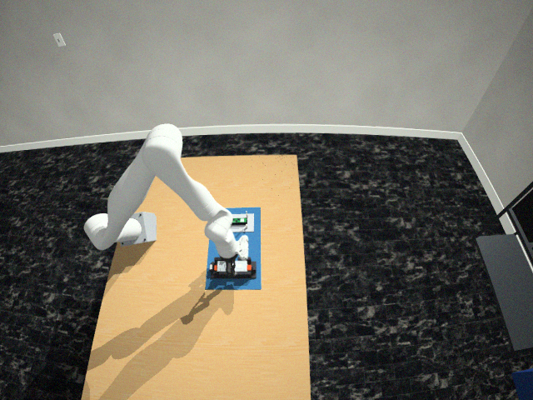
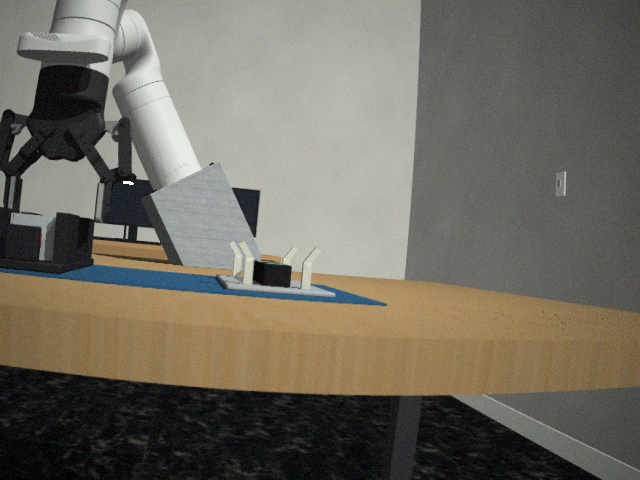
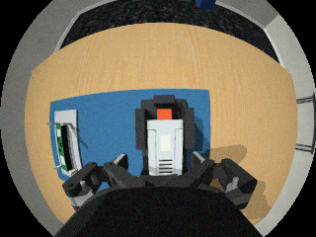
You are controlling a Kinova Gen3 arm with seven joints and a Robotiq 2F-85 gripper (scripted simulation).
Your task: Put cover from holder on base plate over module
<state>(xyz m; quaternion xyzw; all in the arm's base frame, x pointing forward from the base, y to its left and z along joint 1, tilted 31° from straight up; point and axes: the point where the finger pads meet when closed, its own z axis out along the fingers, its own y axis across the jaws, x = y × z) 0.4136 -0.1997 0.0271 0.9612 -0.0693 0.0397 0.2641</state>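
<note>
Right now my hand is 30 mm above the cover, 10 mm to the left of it and 10 mm past it.
</note>
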